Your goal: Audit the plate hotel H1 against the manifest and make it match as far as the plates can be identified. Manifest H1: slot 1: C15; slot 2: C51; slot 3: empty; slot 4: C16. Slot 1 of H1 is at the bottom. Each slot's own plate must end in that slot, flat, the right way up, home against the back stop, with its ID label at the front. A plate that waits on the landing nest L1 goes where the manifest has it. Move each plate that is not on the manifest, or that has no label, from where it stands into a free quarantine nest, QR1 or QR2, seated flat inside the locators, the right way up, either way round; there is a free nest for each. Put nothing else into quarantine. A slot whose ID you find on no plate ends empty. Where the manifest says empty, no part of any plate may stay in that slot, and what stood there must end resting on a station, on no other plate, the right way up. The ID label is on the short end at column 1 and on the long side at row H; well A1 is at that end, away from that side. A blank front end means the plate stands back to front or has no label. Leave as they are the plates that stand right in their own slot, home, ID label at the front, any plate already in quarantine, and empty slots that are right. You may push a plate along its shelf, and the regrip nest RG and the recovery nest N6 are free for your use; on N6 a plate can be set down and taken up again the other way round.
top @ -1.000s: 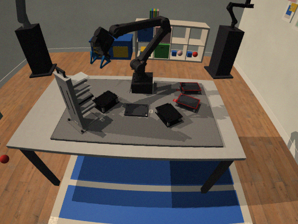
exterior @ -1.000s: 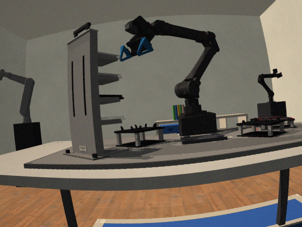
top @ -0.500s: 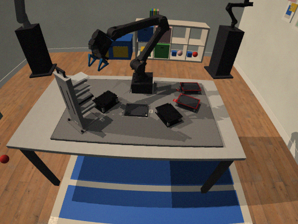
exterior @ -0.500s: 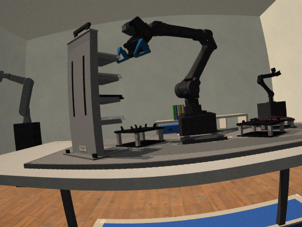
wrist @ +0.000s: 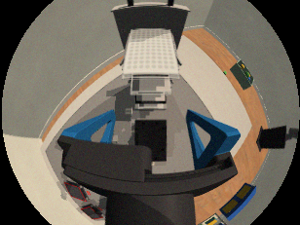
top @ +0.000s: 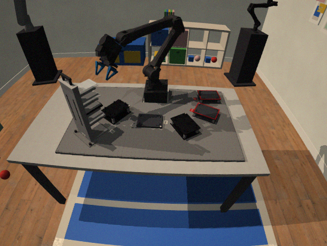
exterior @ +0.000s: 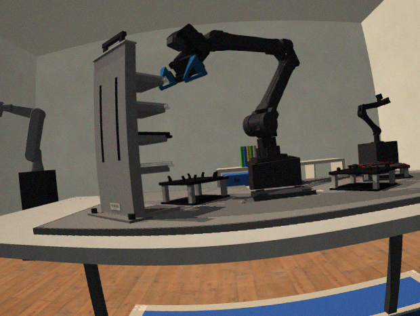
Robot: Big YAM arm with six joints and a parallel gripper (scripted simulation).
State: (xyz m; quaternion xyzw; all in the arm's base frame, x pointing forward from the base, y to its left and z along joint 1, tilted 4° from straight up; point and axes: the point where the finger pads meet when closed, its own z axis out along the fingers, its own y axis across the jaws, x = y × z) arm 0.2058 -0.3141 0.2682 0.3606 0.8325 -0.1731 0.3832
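Now: hand 15 cm above the dark plate, 9 cm to the left of it and 8 cm short of it. Also, from my hand: plate hotel H1 (15 cm to the right, 14 cm below, 14 cm ahead).
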